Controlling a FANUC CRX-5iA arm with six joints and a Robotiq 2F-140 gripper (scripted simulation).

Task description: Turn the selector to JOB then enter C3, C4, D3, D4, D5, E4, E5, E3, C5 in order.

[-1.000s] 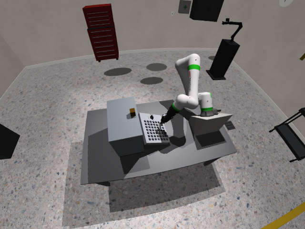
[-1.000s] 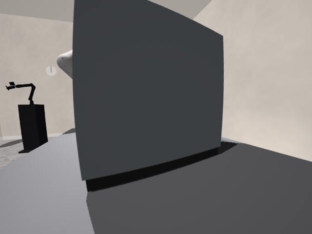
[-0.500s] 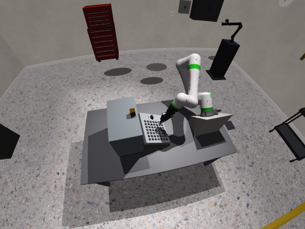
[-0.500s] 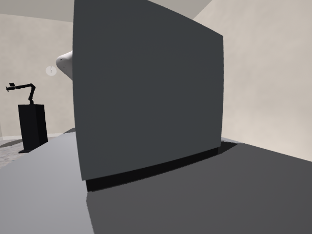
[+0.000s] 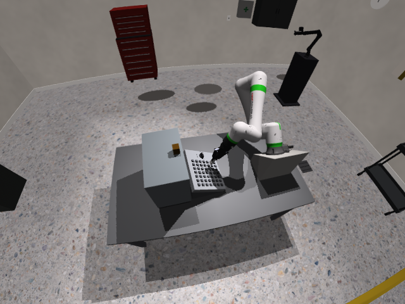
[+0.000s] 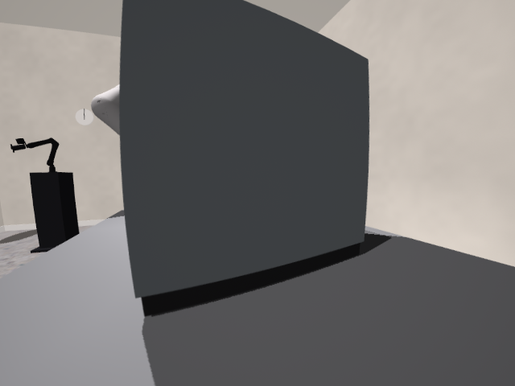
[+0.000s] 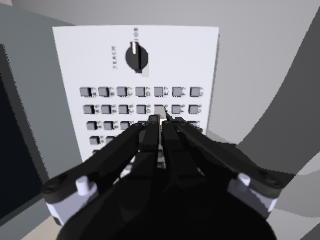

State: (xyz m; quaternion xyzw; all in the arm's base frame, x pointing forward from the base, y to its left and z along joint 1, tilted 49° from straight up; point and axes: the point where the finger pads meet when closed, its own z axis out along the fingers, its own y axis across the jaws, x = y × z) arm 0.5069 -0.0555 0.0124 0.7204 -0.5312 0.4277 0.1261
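My hand is 110 mm to the right of the key, 50 mm short of it and 40 mm above it. Also, from my hand: white keypad panel: 80 mm below, 80 mm ahead, 30 mm to the left; then black selector knob: 90 mm to the right, 70 mm ahead, 30 mm below.
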